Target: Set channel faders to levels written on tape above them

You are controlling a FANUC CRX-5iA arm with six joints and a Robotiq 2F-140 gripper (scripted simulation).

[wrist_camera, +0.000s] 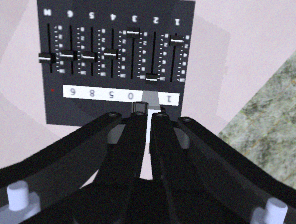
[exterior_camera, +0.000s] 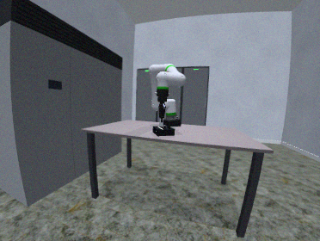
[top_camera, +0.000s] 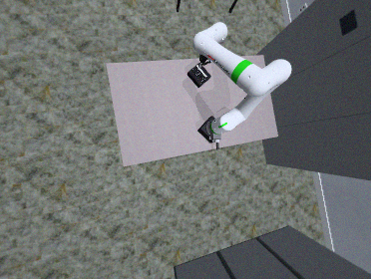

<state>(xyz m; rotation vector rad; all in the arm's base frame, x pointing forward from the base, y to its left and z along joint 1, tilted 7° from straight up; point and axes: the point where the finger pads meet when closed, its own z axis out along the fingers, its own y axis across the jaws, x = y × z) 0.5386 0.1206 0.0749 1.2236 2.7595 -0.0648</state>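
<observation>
Right now my hand is 4 cm above the channel 2 cap, 2 cm to the right of it and 2 cm past it. From my hand the other things lie so: channel 3 cap: 6 cm behind, 4 cm to the left, 4 cm below; then master fader cap: 11 cm behind, 5 cm to the right, 4 cm below; then channel 1 cap: 6 cm to the left, 4 cm below, 3 cm behind.
</observation>
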